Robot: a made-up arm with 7 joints.
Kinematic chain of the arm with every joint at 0, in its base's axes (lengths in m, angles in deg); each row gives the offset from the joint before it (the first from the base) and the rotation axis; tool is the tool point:
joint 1: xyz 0 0 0.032 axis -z
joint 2: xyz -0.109 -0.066 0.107 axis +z
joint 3: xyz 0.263 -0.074 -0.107 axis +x
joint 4: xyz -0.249 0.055 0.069 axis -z
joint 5: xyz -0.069 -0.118 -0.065 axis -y
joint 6: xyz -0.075 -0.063 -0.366 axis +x
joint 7: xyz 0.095 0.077 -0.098 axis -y
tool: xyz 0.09 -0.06 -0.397
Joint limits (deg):
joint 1: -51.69..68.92
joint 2: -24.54..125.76
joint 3: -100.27..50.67
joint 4: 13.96..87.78
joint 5: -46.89..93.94
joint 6: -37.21..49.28
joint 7: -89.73..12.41
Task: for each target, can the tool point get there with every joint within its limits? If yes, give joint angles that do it. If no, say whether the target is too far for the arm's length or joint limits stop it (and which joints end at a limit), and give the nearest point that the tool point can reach.
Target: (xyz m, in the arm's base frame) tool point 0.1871 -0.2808 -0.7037
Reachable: yes | joints -2.98 57.22 5.75 51.62 45.21 -18.72 -54.04
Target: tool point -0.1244 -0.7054 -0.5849
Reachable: yes | joints 43.49 82.36 -45.44 39.94 -15.89 -13.18 -28.28
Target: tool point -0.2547 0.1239 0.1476
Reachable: no: joint limits stop it (at a limit: joint 1, joint 2, joint 5, joint 6, joint 7) | nearest point -0.3797 0.2768 0.2504 | short by 0.223 m
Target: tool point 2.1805 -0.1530 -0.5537
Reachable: no: too far | nearest point 0.9602 -0.1382 -0.2727 | short by 1.252 m
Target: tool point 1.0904 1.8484 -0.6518
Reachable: no: too far | nearest point 0.3899 0.8073 -0.2647 | short by 1.313 m
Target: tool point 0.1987 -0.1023 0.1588
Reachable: no: joint limits stop it (at a limit: joint 4, joint 5, joint 6, joint 7) | nearest point 0.3632 -0.1870 0.2435 | short by 0.203 m
